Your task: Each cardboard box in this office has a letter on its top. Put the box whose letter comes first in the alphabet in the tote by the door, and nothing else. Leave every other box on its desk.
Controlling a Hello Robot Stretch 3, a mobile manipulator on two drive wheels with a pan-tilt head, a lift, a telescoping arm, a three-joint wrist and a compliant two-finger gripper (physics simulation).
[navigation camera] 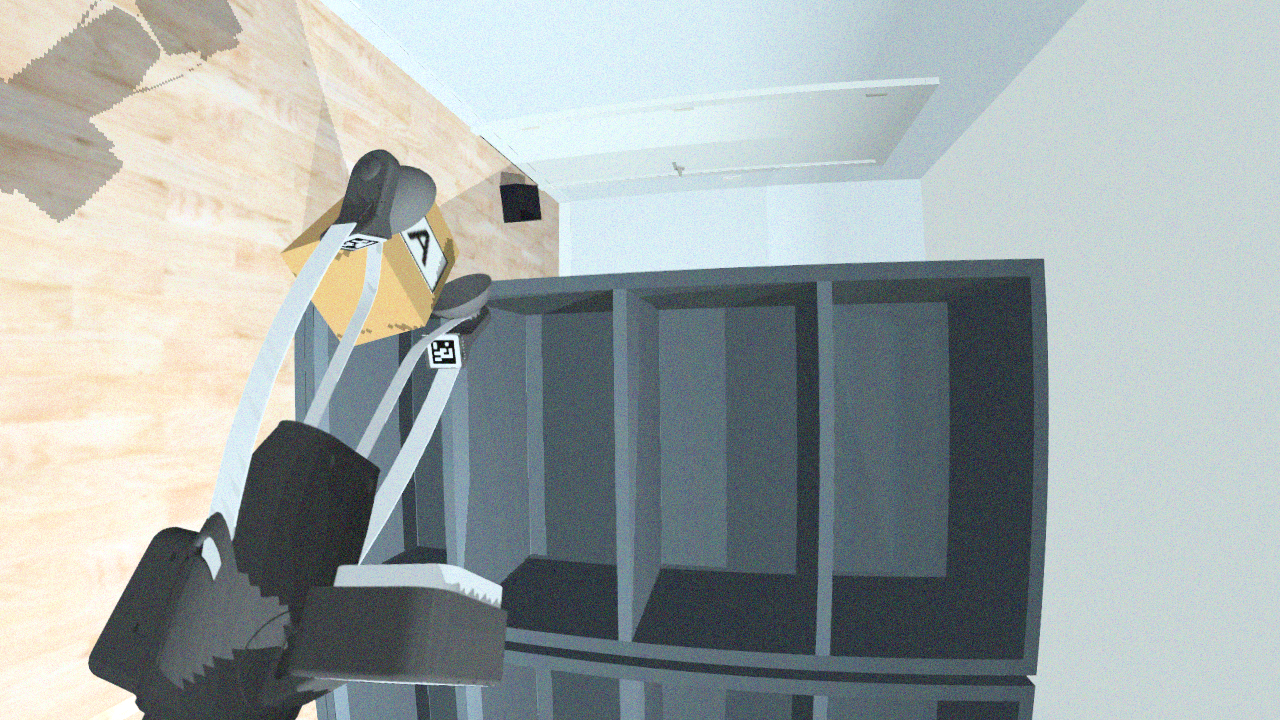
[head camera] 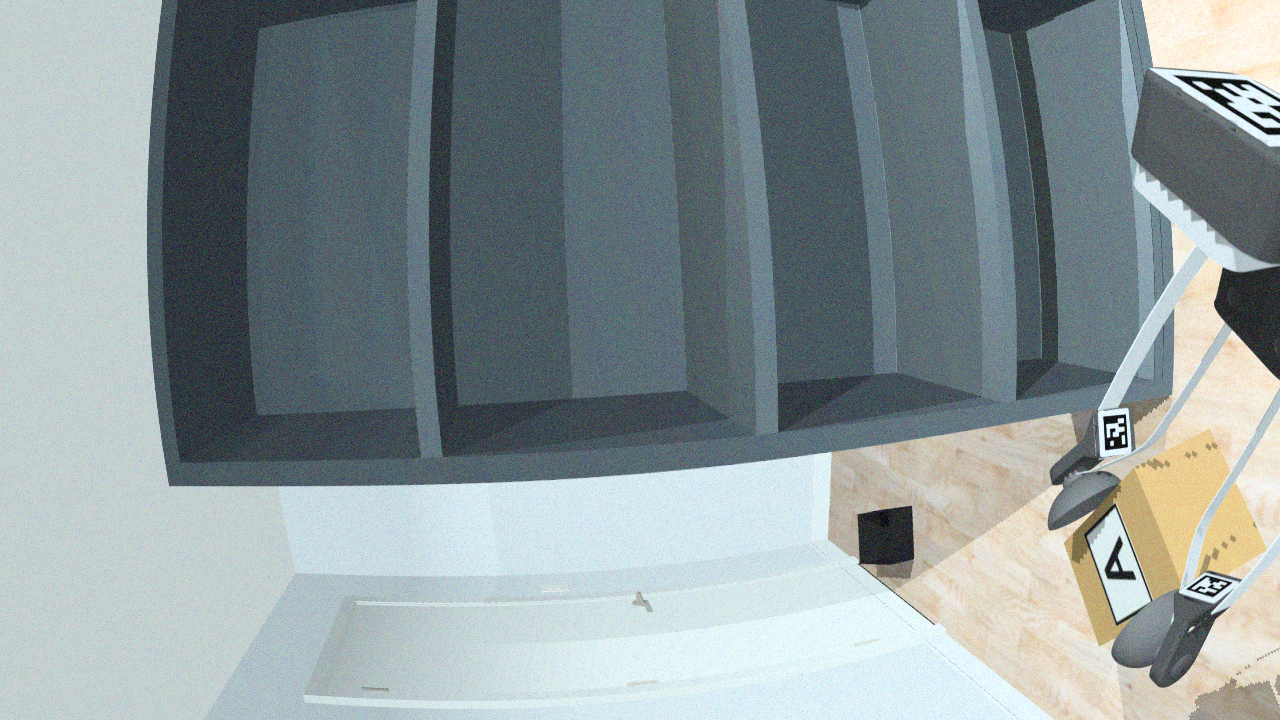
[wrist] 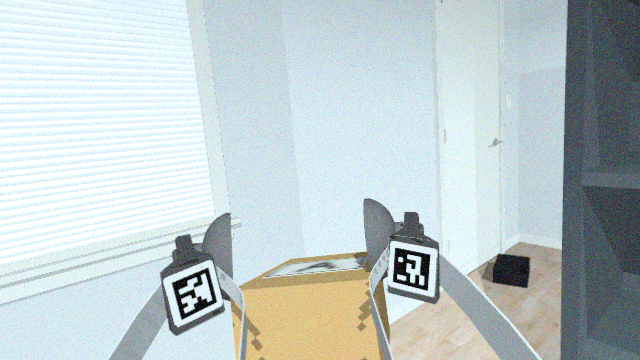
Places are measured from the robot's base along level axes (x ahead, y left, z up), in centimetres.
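Pixels of known places: gripper, between the fingertips: [navigation camera: 445, 227] [head camera: 1094, 591].
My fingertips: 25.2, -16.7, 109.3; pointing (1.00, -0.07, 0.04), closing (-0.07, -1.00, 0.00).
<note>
Behind a point stands the place of what it marks, as x, y, z.
A cardboard box [head camera: 1181, 510] {20.5, -16.2, 107.0} [navigation camera: 393, 291] {20.7, -16.4, 107.9} [wrist: 310, 320] with a black letter A on a white label is held above the floor. My gripper [head camera: 1118, 565] {25.2, -16.6, 109.3} [navigation camera: 438, 246] {25.2, -16.6, 109.3} [wrist: 302, 232] {25.2, -16.6, 109.3} is shut on it, with one rubber fingertip on each side. The label faces away from the gripper's palm side in the wrist view and is seen at a steep slant there. A small black container [head camera: 886, 537] {221.7, -182.0, 0.3} [navigation camera: 520, 203] {221.2, -182.5, 0.3} [wrist: 511, 270], which looks like the tote, stands on the floor by the door, well beyond the held box. Its inside cannot be made out.
A tall dark grey shelf unit [head camera: 537, 468] {79.1, -86.9, 128.7} [navigation camera: 823, 447] {45.9, -105.7, 142.4} [wrist: 572, 150] stands close beside the gripper, on its right in the wrist view. A white door [navigation camera: 760, 134] {230.6, -158.7, 137.8} [wrist: 460, 150] with a handle is beyond it. A window with blinds [wrist: 100, 125] is at the left in the wrist view.
</note>
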